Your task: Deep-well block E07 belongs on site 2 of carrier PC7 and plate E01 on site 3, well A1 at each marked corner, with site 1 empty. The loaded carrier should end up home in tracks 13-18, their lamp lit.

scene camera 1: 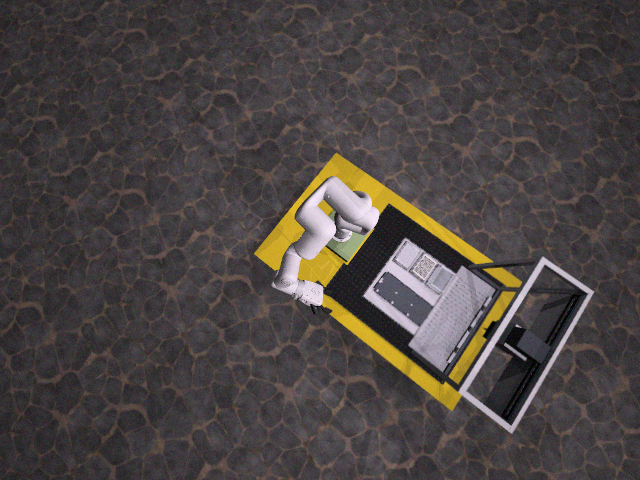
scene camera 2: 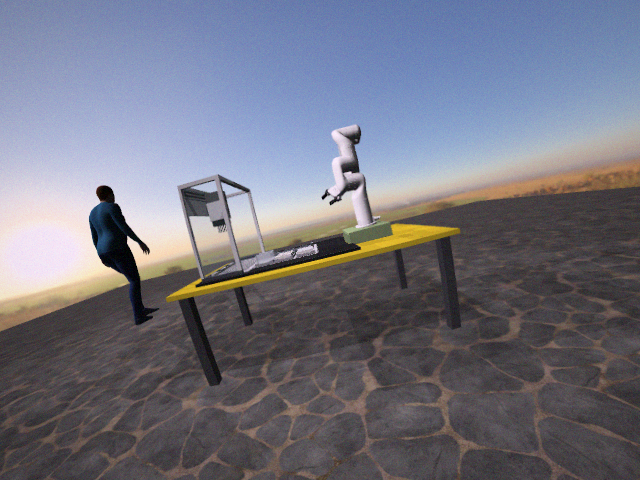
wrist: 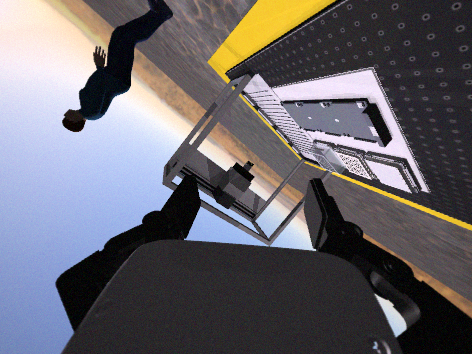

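Where they show: gripper, between the fingertips: (scene camera 1: 330, 303) (scene camera 2: 325, 201) (wrist: 250, 191); arm's base, origin of its link: (scene camera 1: 340, 231) (scene camera 2: 366, 225).
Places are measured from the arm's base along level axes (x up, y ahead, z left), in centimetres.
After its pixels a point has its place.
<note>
My gripper (scene camera 1: 320, 310) (scene camera 2: 328, 198) @[x 21.1, y 13.7, z -35.2 cm] (wrist: 250, 191) @[x 21.1, y 13.7, z -35.2 cm] is open and empty, raised high beside the arm, over the table's edge in the first scene view. The dark grey slab carrier (scene camera 1: 404, 299) @[x -5.1, y 49.3, z -14.4 cm] (wrist: 332, 120) @[x -5.1, y 45.4, z -13.6 cm] lies on a white board, apart from the gripper. Beside it is a row of three places: a clear block (scene camera 1: 442, 279) @[x -1.4, y 61.0, z 5.2 cm] (wrist: 326, 156) @[x -1.5, y 56.2, z 0.7 cm] at the end nearest the ribbed deck, a speckled plate (scene camera 1: 425, 267) @[x -3.8, y 50.9, z 6.9 cm] (wrist: 354, 165) @[x -3.8, y 49.9, z 6.8 cm] in the middle, and a pale framed item (scene camera 1: 406, 254) @[x -3.6, y 38.4, z 8.0 cm] (wrist: 392, 172) @[x -3.6, y 36.7, z 5.1 cm] at the far end. Labels, marked corners and track lamps are too small to read.
The ribbed pale deck (scene camera 1: 454, 312) @[x -6.2, y 76.5, z -6.5 cm] (wrist: 280, 116) @[x -5.9, y 74.0, z -15.9 cm] adjoins the board. A tall gantry frame (scene camera 1: 485, 411) @[x 41.7, y 75.3, z -37.9 cm] (scene camera 2: 234, 248) @[x 6.2, y 72.3, z 20.9 cm] with a hanging head (scene camera 1: 532, 345) @[x 39.8, y 82.2, z -9.8 cm] (scene camera 2: 217, 212) (wrist: 234, 186) @[x 29.2, y 77.9, z -10.6 cm] stands at that end. A person (scene camera 2: 109, 227) (wrist: 119, 65) is beyond the table (scene camera 1: 356, 178) @[x -7.5, y -8.6, z 35.3 cm] (scene camera 2: 423, 232) @[x -7.5, y -17.8, z 30.3 cm] (wrist: 260, 30) @[x -7.5, y 48.9, z -42.0 cm].
</note>
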